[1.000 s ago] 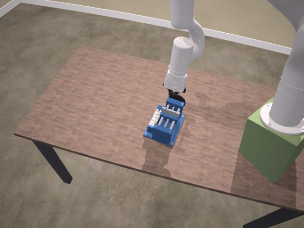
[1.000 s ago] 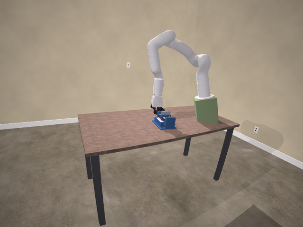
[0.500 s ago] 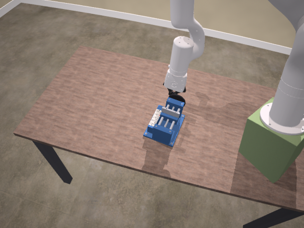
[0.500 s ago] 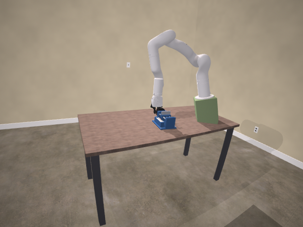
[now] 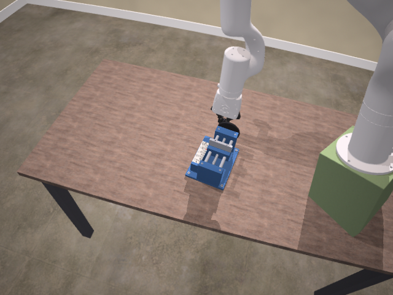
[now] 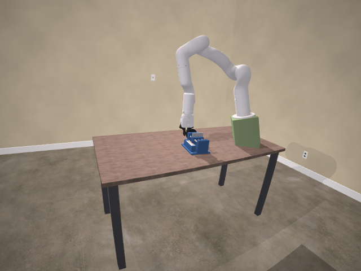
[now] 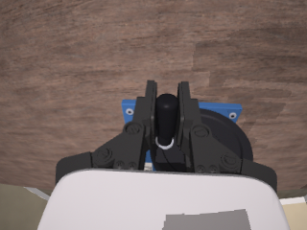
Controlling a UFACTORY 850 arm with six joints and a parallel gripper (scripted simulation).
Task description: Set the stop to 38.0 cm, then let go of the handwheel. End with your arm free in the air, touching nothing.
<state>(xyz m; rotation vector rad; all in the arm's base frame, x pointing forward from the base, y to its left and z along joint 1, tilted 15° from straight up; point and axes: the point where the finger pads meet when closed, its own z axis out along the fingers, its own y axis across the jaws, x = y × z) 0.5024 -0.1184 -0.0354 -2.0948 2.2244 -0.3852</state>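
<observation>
The black handwheel is 2 cm to the left of my hand and 1 cm behind it. From my hand the other things lie so: grey stop block (15 cm to the left, 1 cm behind, 1 cm above).
</observation>
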